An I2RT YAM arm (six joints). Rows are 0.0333 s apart.
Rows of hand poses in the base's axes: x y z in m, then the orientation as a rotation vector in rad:
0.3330 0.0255 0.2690 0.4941 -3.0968 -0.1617
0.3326 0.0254 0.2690 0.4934 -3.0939 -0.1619
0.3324 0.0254 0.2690 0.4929 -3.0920 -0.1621
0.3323 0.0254 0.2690 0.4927 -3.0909 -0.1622
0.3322 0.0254 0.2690 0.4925 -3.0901 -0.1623
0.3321 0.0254 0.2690 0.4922 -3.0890 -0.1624
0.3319 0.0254 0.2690 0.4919 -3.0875 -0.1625
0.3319 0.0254 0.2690 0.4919 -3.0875 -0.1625
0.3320 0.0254 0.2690 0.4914 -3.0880 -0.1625
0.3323 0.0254 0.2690 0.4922 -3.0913 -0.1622
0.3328 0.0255 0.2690 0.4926 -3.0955 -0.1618
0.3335 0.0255 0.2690 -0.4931 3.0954 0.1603
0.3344 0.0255 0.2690 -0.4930 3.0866 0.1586
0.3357 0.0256 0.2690 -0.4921 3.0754 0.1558
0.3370 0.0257 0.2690 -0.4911 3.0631 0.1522
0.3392 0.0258 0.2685 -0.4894 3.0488 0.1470
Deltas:
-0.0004 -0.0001 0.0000 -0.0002 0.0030 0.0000
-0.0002 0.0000 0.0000 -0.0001 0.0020 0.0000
-0.0001 0.0000 0.0000 -0.0001 0.0011 0.0000
-0.0001 0.0000 0.0000 0.0000 0.0008 0.0000
-0.0001 0.0000 0.0000 -0.0001 0.0011 0.0000
-0.0002 0.0000 0.0000 -0.0001 0.0015 0.0000
0.0000 0.0000 0.0000 0.0000 0.0000 0.0000
0.0001 0.0000 0.0000 0.0000 -0.0004 -0.0004
0.0003 0.0000 0.0000 0.0002 -0.0034 0.0000
0.0005 0.0001 0.0000 0.0003 -0.0042 -0.0004
0.0007 0.0000 0.0000 0.0000 -0.0061 0.0000
0.0009 0.0000 0.0000 0.0006 -0.0088 0.0004
0.0013 0.0001 0.0000 0.0004 -0.0114 0.0000
0.0013 0.0001 0.0000 0.0001 -0.0126 0.0000
0.0022 0.0001 -0.0005 -0.0006 -0.0149 -0.0004

